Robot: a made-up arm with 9 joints. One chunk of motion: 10 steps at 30 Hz.
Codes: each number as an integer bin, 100 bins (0 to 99) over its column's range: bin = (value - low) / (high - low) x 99, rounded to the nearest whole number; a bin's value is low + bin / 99 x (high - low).
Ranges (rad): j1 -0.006..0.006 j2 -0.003..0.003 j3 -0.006..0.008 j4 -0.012..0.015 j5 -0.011..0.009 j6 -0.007..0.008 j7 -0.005..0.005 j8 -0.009..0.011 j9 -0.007..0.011
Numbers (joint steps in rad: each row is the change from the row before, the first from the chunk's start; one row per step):
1: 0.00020 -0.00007 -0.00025 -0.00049 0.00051 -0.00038 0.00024 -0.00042 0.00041
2: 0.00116 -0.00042 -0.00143 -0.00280 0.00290 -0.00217 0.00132 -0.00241 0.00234
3: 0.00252 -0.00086 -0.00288 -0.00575 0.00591 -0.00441 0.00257 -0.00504 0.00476
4: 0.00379 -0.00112 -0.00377 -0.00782 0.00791 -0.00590 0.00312 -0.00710 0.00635
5: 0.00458 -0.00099 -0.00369 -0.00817 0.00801 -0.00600 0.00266 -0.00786 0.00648
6: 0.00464 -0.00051 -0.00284 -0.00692 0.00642 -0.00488 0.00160 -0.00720 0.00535
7: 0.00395 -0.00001 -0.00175 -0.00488 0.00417 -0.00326 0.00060 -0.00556 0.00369
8: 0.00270 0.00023 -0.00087 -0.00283 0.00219 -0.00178 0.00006 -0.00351 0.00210
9: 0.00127 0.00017 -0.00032 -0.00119 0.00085 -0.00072 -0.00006 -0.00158 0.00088
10: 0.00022 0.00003 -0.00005 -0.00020 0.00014 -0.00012 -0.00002 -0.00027 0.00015
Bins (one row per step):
1: 51 48 41 42 57 44 52 42 41
2: 59 43 32 34 69 32 63 33 51
3: 70 35 22 23 84 17 75 20 65
4: 81 31 16 15 94 7 80 9 73
5: 87 33 16 14 94 7 76 6 74
6: 88 41 22 19 86 14 65 9 68
7: 82 49 30 26 75 25 55 17 59
8: 72 53 36 34 65 34 50 27 50
9: 60 52 40 40 59 41 49 37 43
10: 51 50 42 43 55 45 49 43 39

